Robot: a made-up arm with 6 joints.
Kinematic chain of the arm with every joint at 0, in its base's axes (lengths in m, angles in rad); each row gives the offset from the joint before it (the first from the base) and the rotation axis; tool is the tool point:
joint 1: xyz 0 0 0.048 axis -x
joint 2: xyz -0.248 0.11 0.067 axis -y
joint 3: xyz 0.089 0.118 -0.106 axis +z
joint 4: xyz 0.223 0 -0.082 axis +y
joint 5: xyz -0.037 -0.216 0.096 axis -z
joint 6: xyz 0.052 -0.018 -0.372 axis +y
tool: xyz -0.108 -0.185 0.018
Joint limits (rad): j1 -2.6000..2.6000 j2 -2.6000..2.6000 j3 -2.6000..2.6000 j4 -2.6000..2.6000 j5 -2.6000..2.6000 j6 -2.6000..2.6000
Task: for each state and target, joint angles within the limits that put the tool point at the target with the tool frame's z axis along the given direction. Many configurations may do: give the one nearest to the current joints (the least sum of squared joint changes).
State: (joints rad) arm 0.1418 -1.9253 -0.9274 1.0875 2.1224 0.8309
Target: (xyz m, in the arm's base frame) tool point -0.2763 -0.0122 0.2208 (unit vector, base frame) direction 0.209 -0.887 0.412
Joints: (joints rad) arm -0.1622 -1.8638 -0.5483 1.0573 1.6458 1.6195
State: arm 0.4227 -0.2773 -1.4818 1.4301 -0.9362 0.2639
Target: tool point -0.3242 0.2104 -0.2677 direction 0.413 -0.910 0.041
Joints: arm 0.0046 0.3638 -1.4848 1.6277 -1.3886 0.3307
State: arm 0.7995 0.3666 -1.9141 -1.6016 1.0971 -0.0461
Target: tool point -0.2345 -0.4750 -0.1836 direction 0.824 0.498 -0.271
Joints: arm 0.7207 0.8740 -1.8871 -1.6295 0.6924 -0.7214
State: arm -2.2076 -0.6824 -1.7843 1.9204 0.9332 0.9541
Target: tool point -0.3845 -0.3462 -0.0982 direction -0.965 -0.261 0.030
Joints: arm -2.3530 -0.9094 -1.8662 2.2074 0.9622 1.1550
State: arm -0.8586 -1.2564 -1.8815 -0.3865 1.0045 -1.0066
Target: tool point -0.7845 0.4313 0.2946 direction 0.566 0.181 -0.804
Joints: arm -0.6792 -1.1045 -2.4213 0.1060 1.0850 -1.4456
